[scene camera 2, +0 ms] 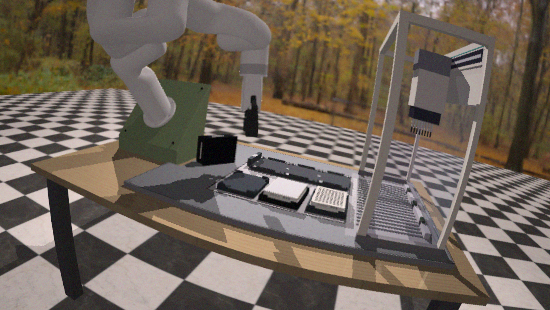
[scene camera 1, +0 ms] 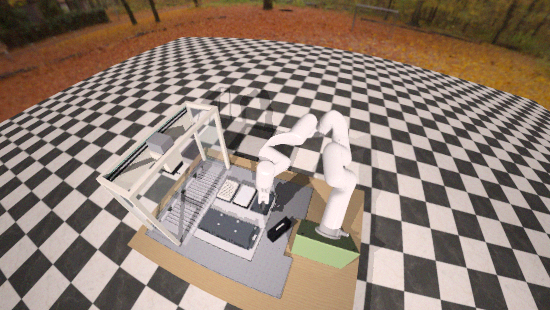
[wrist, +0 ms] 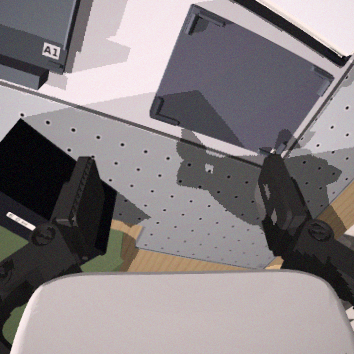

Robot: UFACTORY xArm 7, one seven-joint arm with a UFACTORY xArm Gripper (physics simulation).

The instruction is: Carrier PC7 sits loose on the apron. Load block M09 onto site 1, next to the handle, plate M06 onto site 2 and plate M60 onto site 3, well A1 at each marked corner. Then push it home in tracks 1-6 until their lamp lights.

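Frame: origin at the arm's base, x ahead, y left, z up, level; centimetres.
Seen in the pictures: gripper, fingertip midpoint: point(scene camera 2: 250, 134) point(scene camera 1: 261, 201) point(wrist: 179, 174); arm's base at its link origin: point(scene camera 2: 159, 112) point(scene camera 1: 327, 233).
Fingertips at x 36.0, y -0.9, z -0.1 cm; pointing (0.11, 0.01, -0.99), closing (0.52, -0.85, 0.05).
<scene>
Pixels of each thing's top centre, then the offset from my fingertips to it. "spot": a spot on its surface instead.
- Carrier PC7 at its top centre: point(scene camera 2: 302, 166) point(scene camera 1: 227, 226) dy +17.4, dx +11.3, dz -9.6 cm
- carrier's corner at a spot on its surface: point(wrist: 35, 30) spot: dy +11.7, dx -0.5, dz -11.5 cm
- white-topped piece at its top centre: point(scene camera 2: 287, 187) point(scene camera 1: 244, 194) dy -4.2, dx +14.3, dz -10.0 cm
- dark square nest at its top centre: point(wrist: 244, 96) point(scene camera 2: 244, 179) point(scene camera 1: 262, 201) dy -5.6, dx +3.1, dz -10.8 cm
- black box-like piece at its top centre: point(wrist: 33, 229) point(scene camera 2: 218, 135) point(scene camera 1: 279, 226) dy +6.0, dx -13.6, dz -4.1 cm
Carrier PC7 point(scene camera 1: 227, 230) point(scene camera 2: 300, 172) is long and dark, lying on the pale apron; no block or plate shows on it. In the wrist view, the carrier's corner point(wrist: 35, 30) carries an A1 label. A white-topped piece point(scene camera 1: 245, 196) point(scene camera 2: 285, 191) and a white piece with a grid of wells point(scene camera 1: 228, 189) point(scene camera 2: 329, 197) sit in black holders. A dark square nest point(scene camera 2: 242, 184) point(wrist: 235, 85) with corner brackets is empty. A black box-like piece point(scene camera 1: 280, 229) point(scene camera 2: 218, 150) point(wrist: 50, 170) stands upright; its label is unreadable. My gripper point(scene camera 1: 263, 202) point(scene camera 2: 251, 134) point(wrist: 179, 174) is open and empty, above the deck beside the nest.
The ribbed tracks point(scene camera 1: 195, 195) point(scene camera 2: 390, 210) lie under a tall frame point(scene camera 1: 221, 140) point(scene camera 2: 450, 27). A pipetting head point(scene camera 1: 160, 144) point(scene camera 2: 431, 92) hangs inside the frame. The green arm pedestal point(scene camera 1: 320, 250) point(scene camera 2: 172, 125) stands beyond the black piece. No lit lamp can be made out.
</scene>
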